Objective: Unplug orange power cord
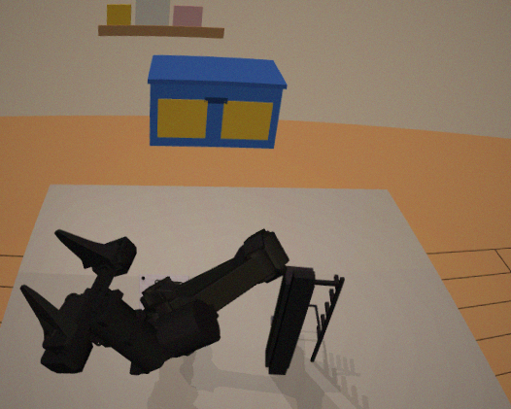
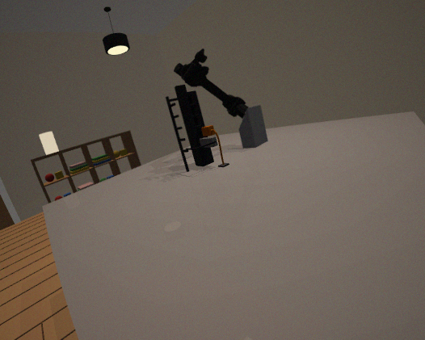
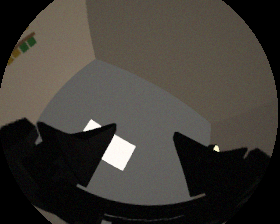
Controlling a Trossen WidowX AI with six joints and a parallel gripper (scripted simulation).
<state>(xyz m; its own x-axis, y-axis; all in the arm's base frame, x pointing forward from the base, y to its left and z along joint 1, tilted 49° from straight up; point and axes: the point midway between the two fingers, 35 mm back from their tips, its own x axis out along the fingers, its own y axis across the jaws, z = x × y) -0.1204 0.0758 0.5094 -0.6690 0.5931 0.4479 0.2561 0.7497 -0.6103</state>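
Right now the orange plug is 42 cm below my gripper tip, 40 cm ahead of it and 32 cm to the left of it. Also, from my gripper tip: dark foot 57 cm below, 40 cm ahead, 38 cm to the left.
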